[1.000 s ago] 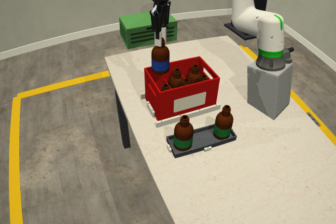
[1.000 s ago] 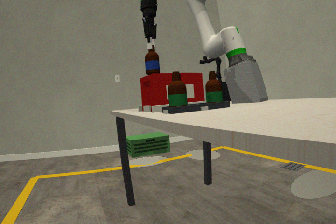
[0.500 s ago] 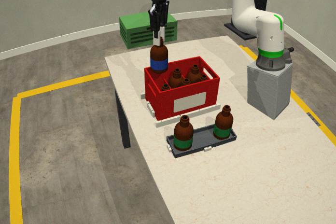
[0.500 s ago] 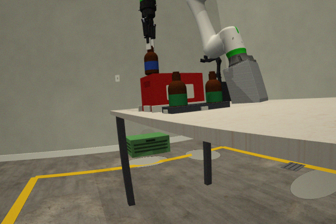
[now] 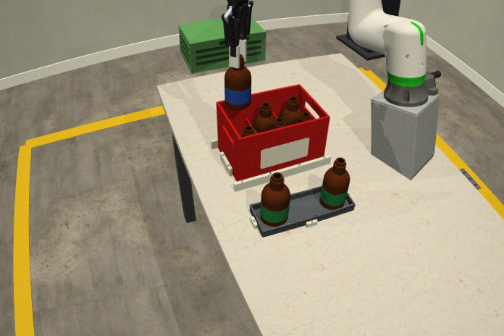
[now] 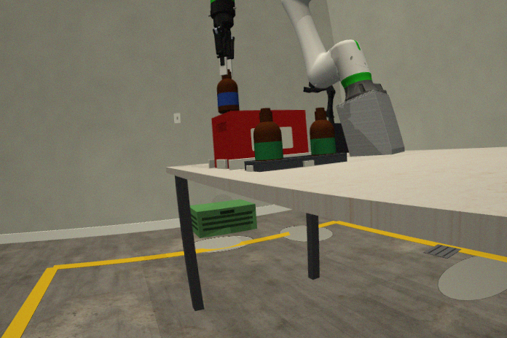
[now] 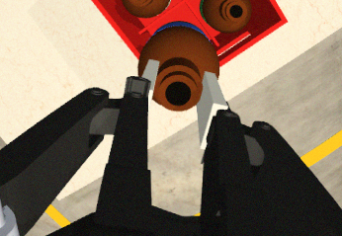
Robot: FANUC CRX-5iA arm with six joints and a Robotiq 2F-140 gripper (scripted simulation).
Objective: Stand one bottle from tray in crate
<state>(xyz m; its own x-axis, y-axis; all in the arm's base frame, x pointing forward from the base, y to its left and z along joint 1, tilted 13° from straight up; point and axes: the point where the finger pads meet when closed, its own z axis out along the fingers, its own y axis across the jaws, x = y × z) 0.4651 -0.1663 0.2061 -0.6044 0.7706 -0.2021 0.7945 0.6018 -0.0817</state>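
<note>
Right now my hand is 9 cm above the glass bottle. From my hand the other things lie so: grey tray (6 cm behind, 29 cm to the left, 34 cm below); red crate (8 cm behind, 5 cm to the left, 27 cm below).
</note>
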